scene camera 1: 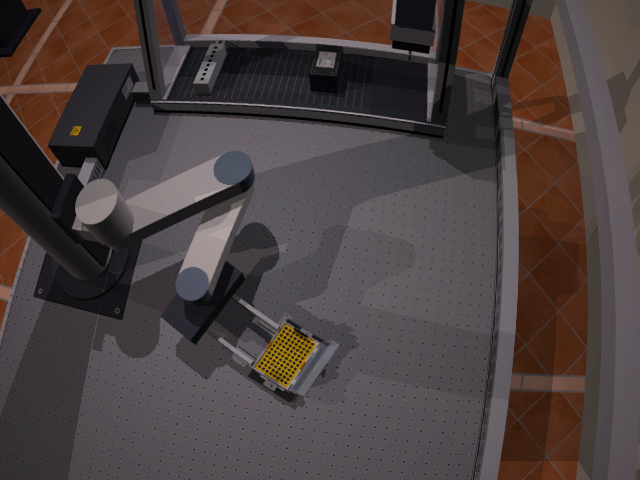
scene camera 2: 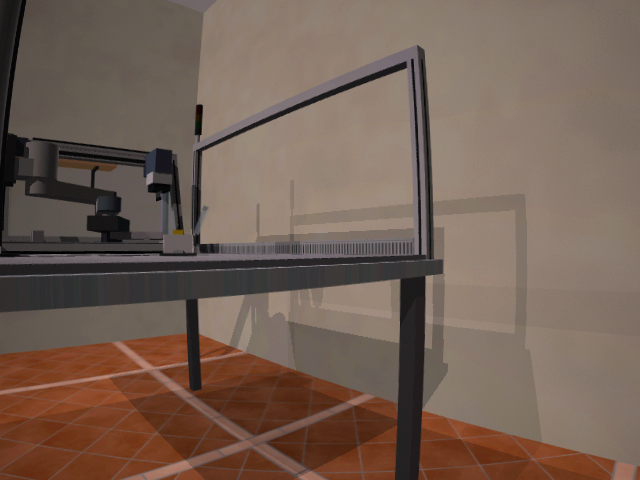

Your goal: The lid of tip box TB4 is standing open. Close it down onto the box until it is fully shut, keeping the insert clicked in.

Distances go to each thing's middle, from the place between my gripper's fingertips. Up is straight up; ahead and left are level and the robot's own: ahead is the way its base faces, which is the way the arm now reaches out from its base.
Right now the yellow insert (scene camera 1: 282,361) is 4 cm ahead of my hand, 1 cm to the right of it and 1 cm above it. From my hand the other things lie so: dark cabinet (scene camera 1: 98,95): 64 cm behind, 55 cm to the left; translucent lid (scene camera 1: 325,350): 10 cm ahead, 4 cm to the right, 5 cm above.
